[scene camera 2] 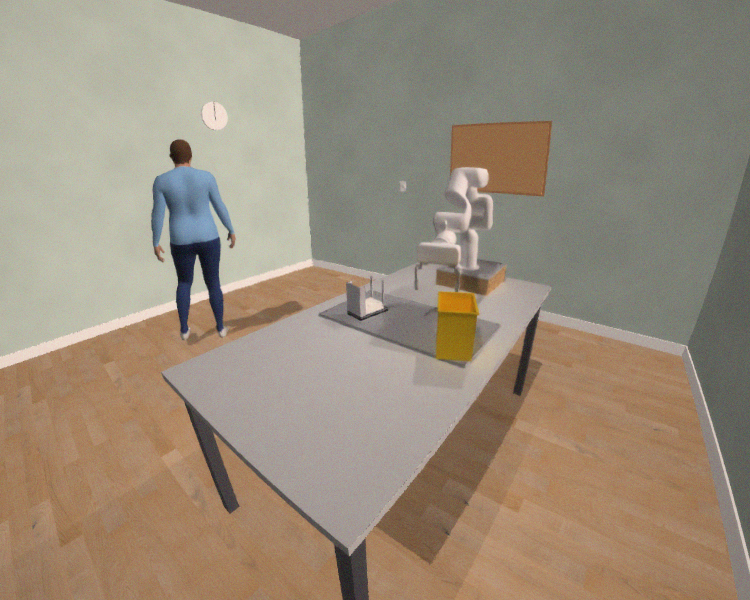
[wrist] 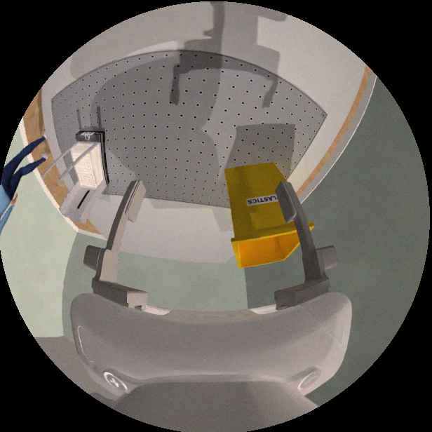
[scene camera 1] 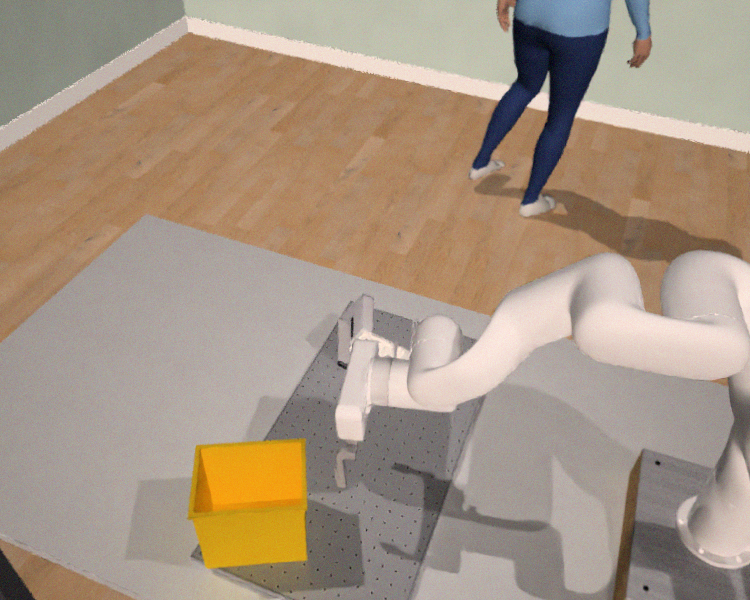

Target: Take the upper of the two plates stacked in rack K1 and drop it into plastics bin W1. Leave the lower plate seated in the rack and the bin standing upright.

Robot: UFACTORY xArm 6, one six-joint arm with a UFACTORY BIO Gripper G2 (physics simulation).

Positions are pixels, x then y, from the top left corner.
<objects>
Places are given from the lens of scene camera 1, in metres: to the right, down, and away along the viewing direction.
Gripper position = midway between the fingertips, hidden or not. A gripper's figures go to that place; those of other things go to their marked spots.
my gripper (scene camera 1: 350,443): -0.04, 0.25, 1.18
yellow plastics bin W1 (scene camera 1: 248,501): -0.23, 0.37, 1.25
</objects>
